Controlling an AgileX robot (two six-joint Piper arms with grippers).
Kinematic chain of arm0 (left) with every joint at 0, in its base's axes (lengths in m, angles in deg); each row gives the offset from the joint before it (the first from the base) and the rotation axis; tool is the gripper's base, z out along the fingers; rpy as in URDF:
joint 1: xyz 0 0 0.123 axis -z
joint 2: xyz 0 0 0 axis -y
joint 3: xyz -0.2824 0 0.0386 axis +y
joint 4: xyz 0.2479 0 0.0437 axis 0.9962 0 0.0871
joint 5: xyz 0 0 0 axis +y
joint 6: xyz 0.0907 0 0.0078 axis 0.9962 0 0.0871
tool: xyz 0 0 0 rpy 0 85 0
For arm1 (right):
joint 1: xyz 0 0 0.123 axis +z
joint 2: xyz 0 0 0 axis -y
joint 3: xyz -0.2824 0 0.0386 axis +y
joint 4: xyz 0.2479 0 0.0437 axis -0.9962 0 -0.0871
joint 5: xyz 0 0 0 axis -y
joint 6: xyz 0.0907 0 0.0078 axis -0.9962 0 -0.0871
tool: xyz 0 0 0 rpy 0 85 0
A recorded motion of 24 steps. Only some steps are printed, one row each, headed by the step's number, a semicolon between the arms.
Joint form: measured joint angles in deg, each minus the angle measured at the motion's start. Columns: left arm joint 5, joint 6, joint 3, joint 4, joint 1, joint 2; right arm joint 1, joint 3, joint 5, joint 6, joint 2, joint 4.
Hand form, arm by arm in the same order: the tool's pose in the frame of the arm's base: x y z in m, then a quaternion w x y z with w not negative. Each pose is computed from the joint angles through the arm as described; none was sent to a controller.
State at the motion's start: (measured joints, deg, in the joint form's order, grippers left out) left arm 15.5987 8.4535 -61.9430 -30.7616 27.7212 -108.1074; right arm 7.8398 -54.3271 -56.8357 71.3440 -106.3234 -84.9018
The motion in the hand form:
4: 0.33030 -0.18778 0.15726 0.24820 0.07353 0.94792 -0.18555; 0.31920 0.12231 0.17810 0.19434 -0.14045 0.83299 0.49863
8: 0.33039 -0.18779 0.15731 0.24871 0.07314 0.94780 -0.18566; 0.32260 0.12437 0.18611 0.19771 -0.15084 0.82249 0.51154
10: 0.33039 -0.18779 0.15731 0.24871 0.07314 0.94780 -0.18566; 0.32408 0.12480 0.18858 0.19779 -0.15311 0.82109 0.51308
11: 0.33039 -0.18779 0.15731 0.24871 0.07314 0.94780 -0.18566; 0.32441 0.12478 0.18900 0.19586 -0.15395 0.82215 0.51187
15: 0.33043 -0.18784 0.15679 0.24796 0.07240 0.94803 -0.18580; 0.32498 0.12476 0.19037 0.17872 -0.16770 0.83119 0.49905
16: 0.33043 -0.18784 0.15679 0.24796 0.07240 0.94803 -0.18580; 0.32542 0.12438 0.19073 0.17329 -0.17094 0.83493 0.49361
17: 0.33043 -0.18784 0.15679 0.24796 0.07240 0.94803 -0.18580; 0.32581 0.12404 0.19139 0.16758 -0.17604 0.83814 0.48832
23: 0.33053 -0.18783 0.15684 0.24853 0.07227 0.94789 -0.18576; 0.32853 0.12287 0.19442 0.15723 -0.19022 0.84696 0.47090
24: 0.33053 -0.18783 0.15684 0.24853 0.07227 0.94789 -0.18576; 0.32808 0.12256 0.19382 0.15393 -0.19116 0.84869 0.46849
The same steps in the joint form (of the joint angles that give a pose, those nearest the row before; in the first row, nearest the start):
4: 0.00 0.00 0.00 0.00 0.00 0.00; 0.00 -0.66 -1.96 0.00 0.00 0.00
8: -0.07 0.00 0.00 -0.03 0.00 0.00; 0.00 -2.28 -3.95 -0.33 0.00 0.00
10: -0.07 0.00 0.00 -0.03 0.00 0.00; 0.00 -2.92 -4.30 -0.83 0.00 0.32
11: -0.07 0.00 0.00 -0.03 0.00 0.00; 0.00 -3.15 -4.30 -1.29 0.00 0.79
15: -0.07 0.00 0.00 -0.13 0.00 -0.08; 0.11 -4.57 -4.41 -4.17 0.00 5.00
16: -0.07 0.00 0.00 -0.13 0.00 -0.08; 0.11 -5.05 -4.33 -5.24 0.00 6.44
17: -0.07 0.00 0.00 -0.13 0.00 -0.08; 0.11 -5.61 -4.43 -6.27 0.00 8.00
23: -0.13 0.00 0.00 -0.13 0.00 -0.08; 0.11 -7.48 -4.43 -8.93 0.00 12.21
24: -0.13 0.00 0.00 -0.13 0.00 -0.08; 0.11 -7.48 -4.43 -9.29 0.00 12.79

